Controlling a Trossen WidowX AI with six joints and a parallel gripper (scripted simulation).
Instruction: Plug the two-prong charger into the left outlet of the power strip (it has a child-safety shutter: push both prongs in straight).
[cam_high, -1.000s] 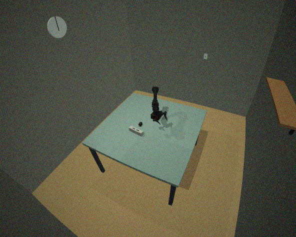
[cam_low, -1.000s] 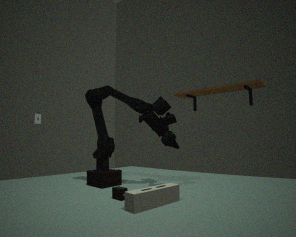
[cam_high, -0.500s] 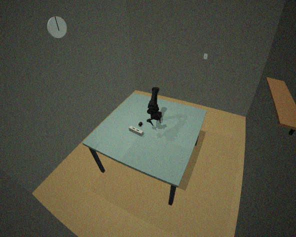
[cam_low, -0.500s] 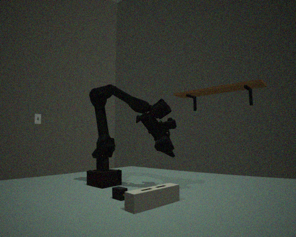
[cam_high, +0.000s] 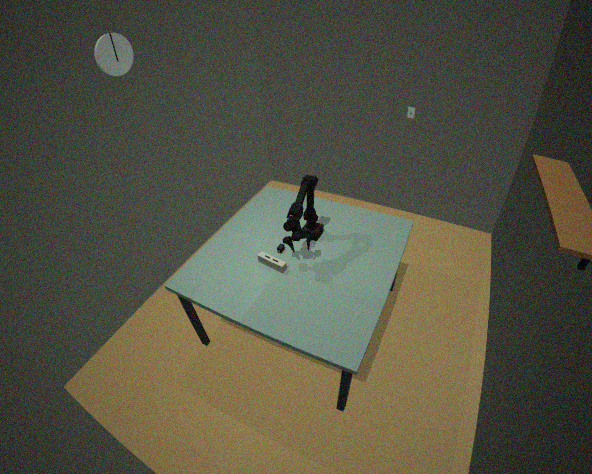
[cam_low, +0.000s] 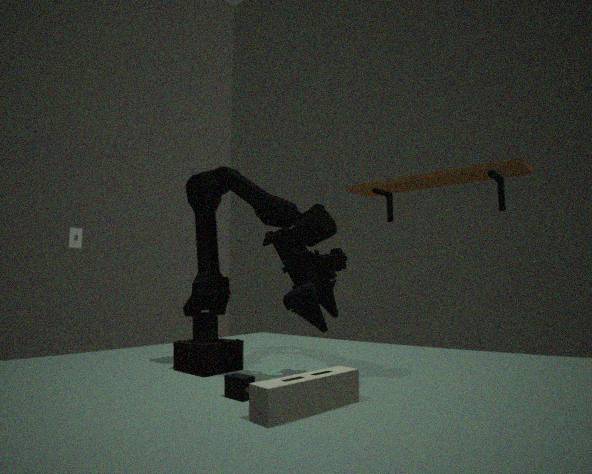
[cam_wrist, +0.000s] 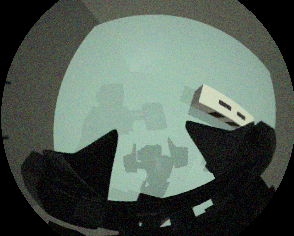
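The black two-prong charger lies 20 cm to the right of my gripper tip, 10 cm below it and 1 cm behind it.
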